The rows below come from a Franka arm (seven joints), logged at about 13 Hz.
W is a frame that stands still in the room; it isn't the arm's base.
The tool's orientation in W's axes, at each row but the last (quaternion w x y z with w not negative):
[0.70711, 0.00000, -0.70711, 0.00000]
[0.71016, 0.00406, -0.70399, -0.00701]
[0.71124, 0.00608, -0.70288, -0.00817]
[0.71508, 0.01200, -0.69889, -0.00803]
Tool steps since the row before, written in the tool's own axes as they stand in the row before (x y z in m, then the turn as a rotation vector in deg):
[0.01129, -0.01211, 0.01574, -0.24, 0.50, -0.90]
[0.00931, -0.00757, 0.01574, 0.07, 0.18, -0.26]
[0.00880, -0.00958, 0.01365, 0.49, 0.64, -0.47]
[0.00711, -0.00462, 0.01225, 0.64, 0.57, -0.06]
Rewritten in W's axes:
[-0.01574, -0.01211, 0.01129, 0.90, 0.50, -0.24]
[-0.01569, -0.00765, 0.00933, 0.26, 0.18, 0.07]
[-0.01357, -0.00972, 0.00877, 0.48, 0.63, 0.50]
[-0.01206, -0.00489, 0.00725, 0.07, 0.55, 0.65]

